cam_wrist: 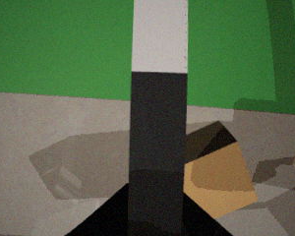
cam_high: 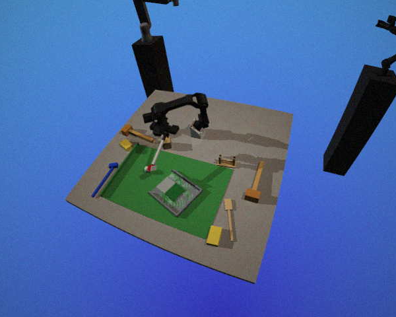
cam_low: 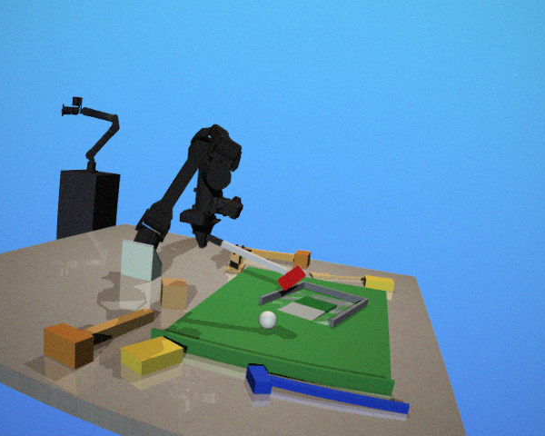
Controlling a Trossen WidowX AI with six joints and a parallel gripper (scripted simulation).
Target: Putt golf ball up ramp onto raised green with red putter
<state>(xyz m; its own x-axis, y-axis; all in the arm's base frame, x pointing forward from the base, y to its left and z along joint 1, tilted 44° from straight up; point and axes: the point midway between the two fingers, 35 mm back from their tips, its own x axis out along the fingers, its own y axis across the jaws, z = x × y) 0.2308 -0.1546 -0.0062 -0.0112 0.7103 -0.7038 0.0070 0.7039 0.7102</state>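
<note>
The tan cube is 120 mm below my gripper tip, 50 mm to the right of it and 50 mm behind it. Also, from my gripper tip: white golf ball (200 mm ahead, 120 mm below, 70 mm to the right); red putter (120 mm ahead, 10 mm to the left); wooden stand (400 mm to the left, 110 mm below, 10 mm behind).
</note>
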